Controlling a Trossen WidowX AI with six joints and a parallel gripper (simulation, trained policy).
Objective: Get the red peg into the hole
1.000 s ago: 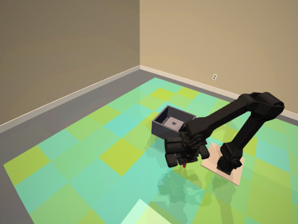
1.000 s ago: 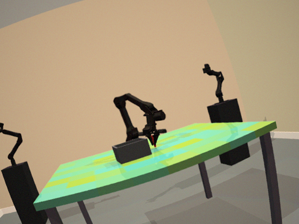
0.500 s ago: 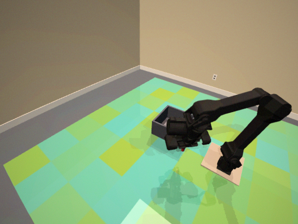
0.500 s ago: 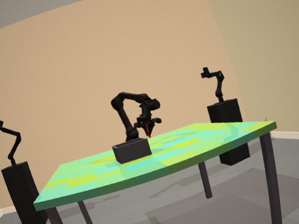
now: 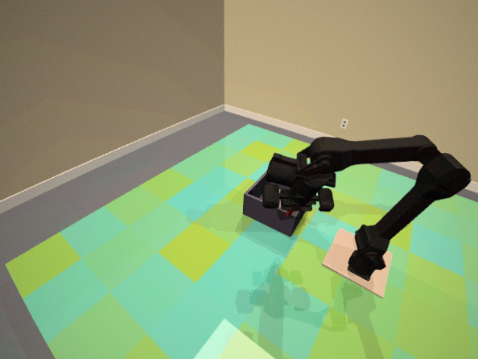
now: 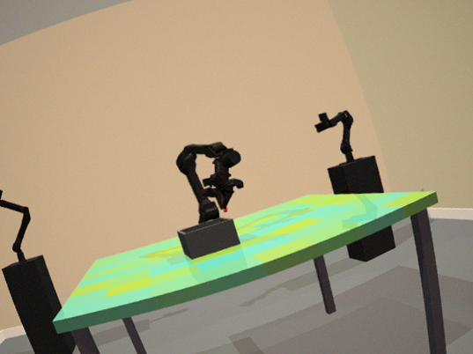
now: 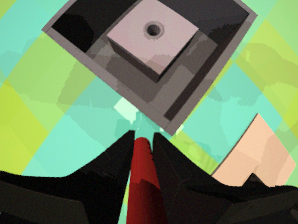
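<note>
Now: gripper tip 80 mm short of the plate, 100 mm to the left of it and 80 mm above it. Round my gripper tip: dark box: 80 mm ahead, 100 mm to the right, 100 mm below; then red peg: 10 mm behind, 10 mm to the left, 20 mm above.
</note>
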